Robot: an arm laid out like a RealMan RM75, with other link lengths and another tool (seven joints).
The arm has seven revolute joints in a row. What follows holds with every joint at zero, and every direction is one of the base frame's. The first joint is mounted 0.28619 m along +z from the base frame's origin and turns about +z. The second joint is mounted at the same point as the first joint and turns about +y. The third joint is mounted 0.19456 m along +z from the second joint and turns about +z. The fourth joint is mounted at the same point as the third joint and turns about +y. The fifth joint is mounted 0.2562 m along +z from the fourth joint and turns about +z. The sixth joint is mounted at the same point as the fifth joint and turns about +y. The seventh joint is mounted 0.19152 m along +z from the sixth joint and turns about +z. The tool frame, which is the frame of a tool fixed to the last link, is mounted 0.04 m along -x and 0.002 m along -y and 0.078 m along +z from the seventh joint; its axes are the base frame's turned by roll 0, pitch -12 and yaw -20.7 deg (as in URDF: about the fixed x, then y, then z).
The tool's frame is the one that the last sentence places.
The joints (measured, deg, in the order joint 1, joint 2, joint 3, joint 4, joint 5, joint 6, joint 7), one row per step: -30.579 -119.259 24.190 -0.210 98.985 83.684 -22.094; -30.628 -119.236 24.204 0.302 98.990 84.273 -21.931; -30.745 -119.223 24.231 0.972 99.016 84.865 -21.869; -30.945 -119.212 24.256 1.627 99.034 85.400 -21.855; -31.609 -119.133 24.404 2.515 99.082 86.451 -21.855; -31.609 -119.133 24.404 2.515 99.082 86.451 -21.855; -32.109 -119.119 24.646 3.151 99.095 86.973 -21.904
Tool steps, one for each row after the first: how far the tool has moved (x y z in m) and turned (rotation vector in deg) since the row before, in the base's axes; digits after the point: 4 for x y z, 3 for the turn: 0.0018 0.0014 0.0032 0.460 0.080 -0.757; 0.0021 0.0019 0.0036 0.468 0.131 -0.850; 0.0025 0.0022 0.0035 0.429 0.125 -0.859; 0.0071 0.0035 0.0051 0.504 0.057 -1.862; 0.0000 0.0000 0.0000 0.000 0.000 0.000; 0.0046 0.0023 0.0026 0.211 0.179 -1.221
